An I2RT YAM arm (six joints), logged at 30 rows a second.
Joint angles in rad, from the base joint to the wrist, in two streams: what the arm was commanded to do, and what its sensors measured. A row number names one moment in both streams.
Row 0, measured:
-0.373, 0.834, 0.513, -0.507, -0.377, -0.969
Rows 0 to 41, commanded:
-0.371, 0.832, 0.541, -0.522, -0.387, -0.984
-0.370, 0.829, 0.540, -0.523, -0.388, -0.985
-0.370, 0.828, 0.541, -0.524, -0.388, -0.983
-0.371, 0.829, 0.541, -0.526, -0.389, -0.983
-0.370, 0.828, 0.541, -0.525, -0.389, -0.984
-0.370, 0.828, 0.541, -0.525, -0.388, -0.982
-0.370, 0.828, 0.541, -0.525, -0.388, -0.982
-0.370, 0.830, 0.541, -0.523, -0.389, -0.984
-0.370, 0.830, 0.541, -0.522, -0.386, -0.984
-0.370, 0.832, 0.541, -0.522, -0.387, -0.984
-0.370, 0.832, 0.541, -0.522, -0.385, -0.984
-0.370, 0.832, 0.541, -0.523, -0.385, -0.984
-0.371, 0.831, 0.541, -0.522, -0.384, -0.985
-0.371, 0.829, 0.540, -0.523, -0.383, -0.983
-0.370, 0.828, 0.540, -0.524, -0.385, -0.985
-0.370, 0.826, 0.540, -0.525, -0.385, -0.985
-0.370, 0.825, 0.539, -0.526, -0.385, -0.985
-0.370, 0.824, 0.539, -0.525, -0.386, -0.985
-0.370, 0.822, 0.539, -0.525, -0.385, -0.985
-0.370, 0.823, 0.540, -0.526, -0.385, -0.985
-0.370, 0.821, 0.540, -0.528, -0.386, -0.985
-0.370, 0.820, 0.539, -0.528, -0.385, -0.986
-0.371, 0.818, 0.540, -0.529, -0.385, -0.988
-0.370, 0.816, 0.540, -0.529, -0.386, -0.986
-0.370, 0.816, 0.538, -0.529, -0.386, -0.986
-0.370, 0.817, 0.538, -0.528, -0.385, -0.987
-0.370, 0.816, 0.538, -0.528, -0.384, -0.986
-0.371, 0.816, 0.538, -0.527, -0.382, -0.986
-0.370, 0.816, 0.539, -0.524, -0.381, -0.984
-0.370, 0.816, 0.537, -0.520, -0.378, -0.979
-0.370, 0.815, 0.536, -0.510, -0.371, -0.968
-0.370, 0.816, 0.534, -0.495, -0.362, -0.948
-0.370, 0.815, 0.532, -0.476, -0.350, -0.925
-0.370, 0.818, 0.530, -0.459, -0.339, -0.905
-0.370, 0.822, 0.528, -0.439, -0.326, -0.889
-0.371, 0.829, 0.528, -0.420, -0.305, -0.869
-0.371, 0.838, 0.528, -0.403, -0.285, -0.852
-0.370, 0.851, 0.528, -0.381, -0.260, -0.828
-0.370, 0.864, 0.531, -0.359, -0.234, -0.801
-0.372, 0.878, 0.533, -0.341, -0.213, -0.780
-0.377, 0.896, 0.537, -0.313, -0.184, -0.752
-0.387, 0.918, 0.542, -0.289, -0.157, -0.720
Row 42, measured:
-0.375, 0.883, 0.513, -0.378, -0.245, -0.824
